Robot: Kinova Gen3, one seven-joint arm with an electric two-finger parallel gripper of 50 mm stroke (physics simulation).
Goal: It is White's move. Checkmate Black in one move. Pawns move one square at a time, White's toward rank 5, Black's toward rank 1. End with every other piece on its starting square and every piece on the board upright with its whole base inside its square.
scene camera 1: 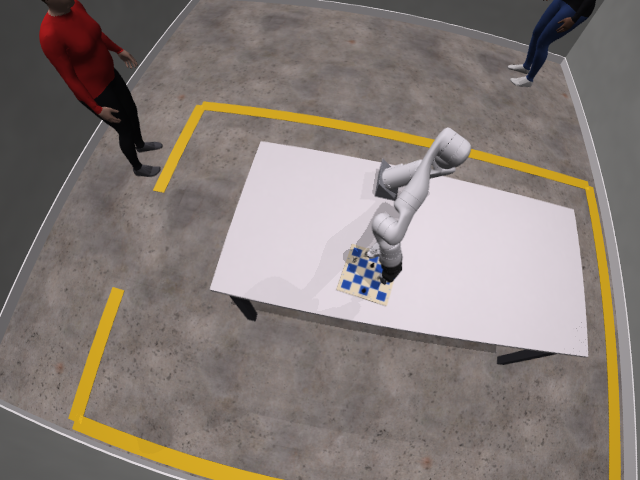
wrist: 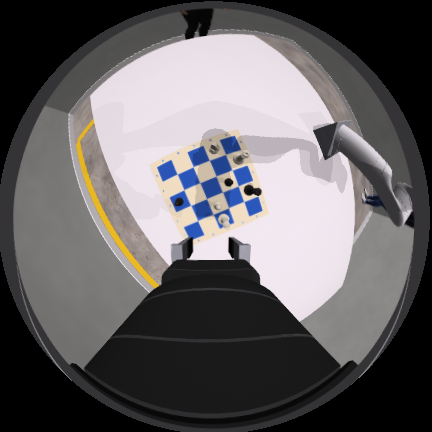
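Seen in the pictures: gripper, fingertip midpoint: (scene camera 1: 387, 277) (wrist: 210, 244); arm's base at its link origin: (scene camera 1: 387, 180) (wrist: 339, 135).
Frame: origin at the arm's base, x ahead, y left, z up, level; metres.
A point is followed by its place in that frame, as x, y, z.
Note:
The blue and cream chessboard (scene camera 1: 354, 287) @(0.513, -0.072, -0.062) (wrist: 172, 186) @(0.515, -0.067, -0.062) lies on the table. In the wrist view, a pale piece (wrist: 214, 148) @(0.397, -0.088, -0.040) and a taller pale piece (wrist: 241, 158) @(0.361, -0.044, -0.033) stand near its far right corner. A small black piece (wrist: 228, 182) @(0.409, -0.013, -0.033), a taller black piece (wrist: 252, 190) @(0.377, 0.021, -0.018) and another black piece (wrist: 179, 202) @(0.515, -0.029, -0.042) stand on separate squares. A small pale piece (wrist: 217, 205) @(0.451, 0.015, -0.032) is on a cream square, beside a larger pale piece (wrist: 224, 220) @(0.454, 0.048, -0.026) on a blue square near the board's near edge. My gripper (scene camera 1: 383, 281) @(0.487, 0.041, 0.054) (wrist: 210, 244) @(0.487, 0.041, 0.054) is open and empty, above the board's near-edge side in the wrist view.
The white table (scene camera 1: 480, 268) @(0.318, 0.490, -0.068) (wrist: 165, 75) @(0.378, -0.401, -0.068) carries the arm's base (scene camera 1: 385, 183) @(0.038, -0.013, 0.024) (wrist: 327, 139) @(0.059, -0.002, -0.023). The arm covers part of the board in the scene view. A person in red (scene camera 1: 77, 56) and a person in blue trousers (scene camera 1: 547, 36) stand on the floor away from the table.

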